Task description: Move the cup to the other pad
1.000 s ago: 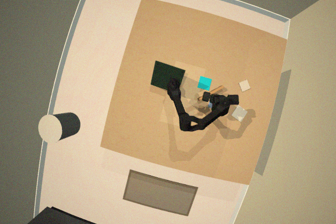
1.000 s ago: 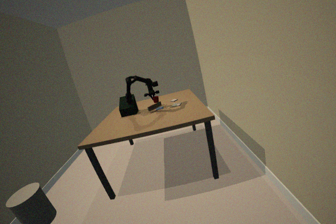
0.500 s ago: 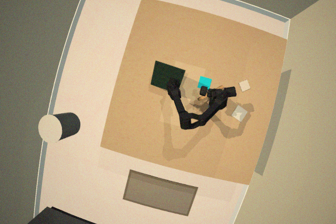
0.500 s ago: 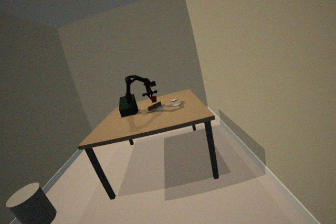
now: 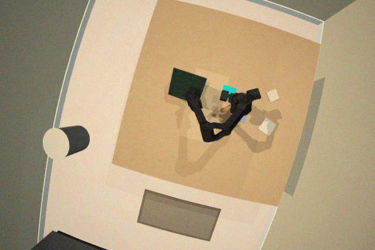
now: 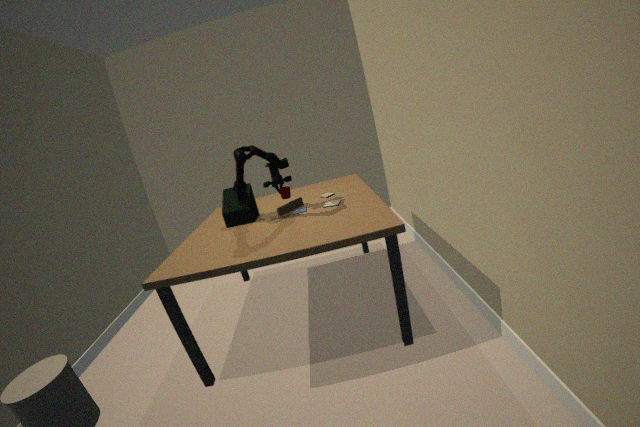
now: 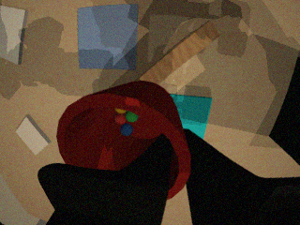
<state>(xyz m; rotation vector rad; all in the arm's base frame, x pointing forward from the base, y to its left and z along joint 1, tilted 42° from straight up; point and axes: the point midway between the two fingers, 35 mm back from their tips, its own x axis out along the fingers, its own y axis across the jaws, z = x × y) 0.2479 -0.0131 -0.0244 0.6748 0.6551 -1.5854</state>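
Now: gripper tip 13 cm above the cyan pad, 5 cm to the right of it and 2 cm past it. Also, from my gripper tip: pale blue pad: 13 cm below, 10 cm ahead, 8 cm to the right; then wooden bar: 11 cm below, 4 cm ahead, 1 cm to the right; then red cup: 3 cm ahead.
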